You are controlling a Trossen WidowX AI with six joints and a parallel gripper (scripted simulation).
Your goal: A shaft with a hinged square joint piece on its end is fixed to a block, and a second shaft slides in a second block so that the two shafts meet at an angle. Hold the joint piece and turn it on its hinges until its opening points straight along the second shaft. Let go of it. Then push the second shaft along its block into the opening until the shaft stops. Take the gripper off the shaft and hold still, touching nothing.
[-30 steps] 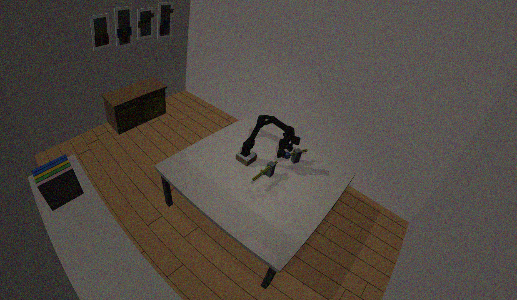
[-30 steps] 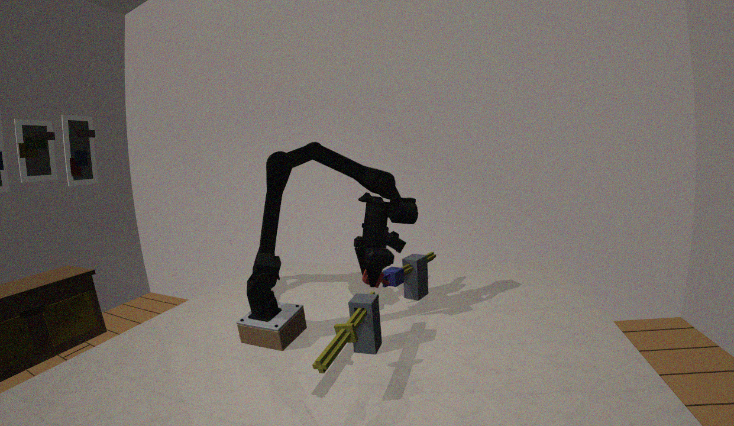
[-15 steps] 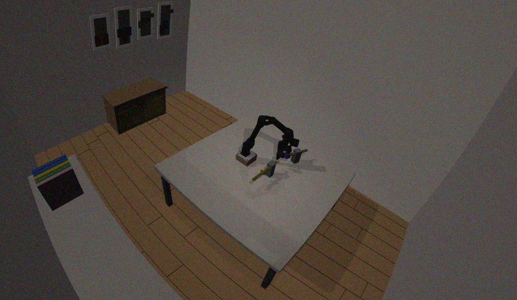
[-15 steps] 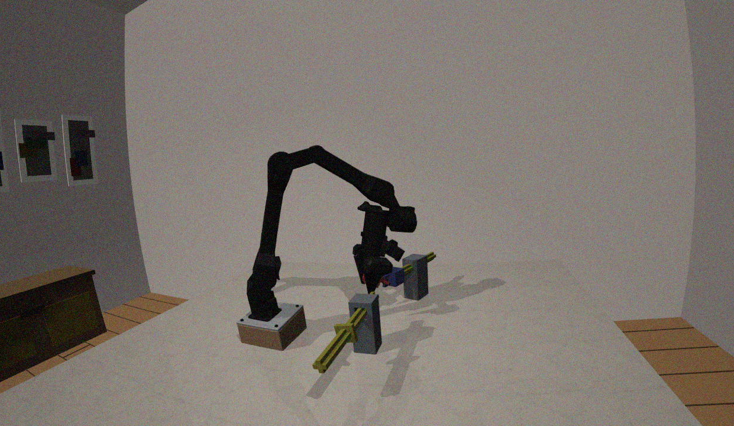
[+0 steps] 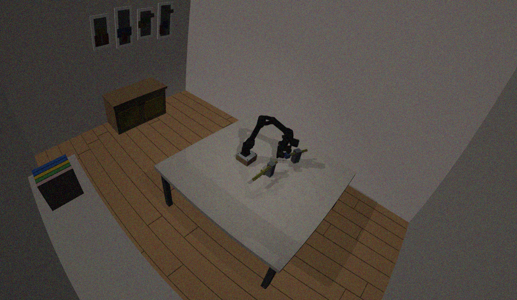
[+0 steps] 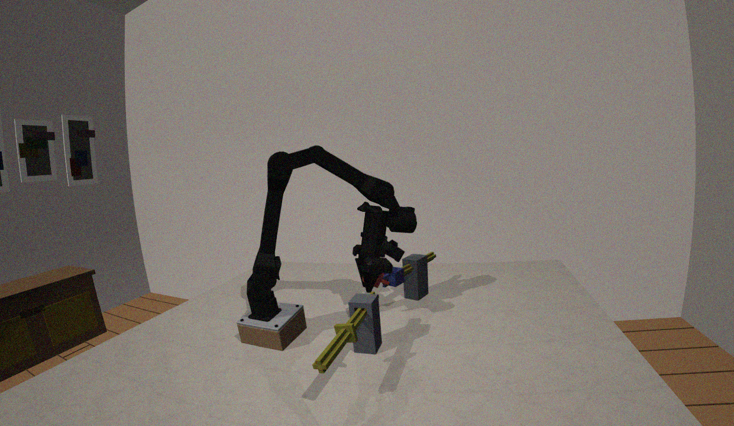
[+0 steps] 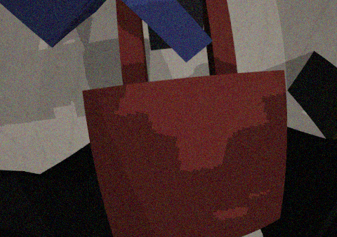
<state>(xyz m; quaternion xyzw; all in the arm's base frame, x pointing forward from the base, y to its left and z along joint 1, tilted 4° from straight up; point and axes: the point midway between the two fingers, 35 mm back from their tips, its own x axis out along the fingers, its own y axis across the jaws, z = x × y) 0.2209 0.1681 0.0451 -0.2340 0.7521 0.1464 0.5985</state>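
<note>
My gripper tip is now 20 mm short of the red square joint piece, 10 mm to the right of it and 30 mm below it.
</note>
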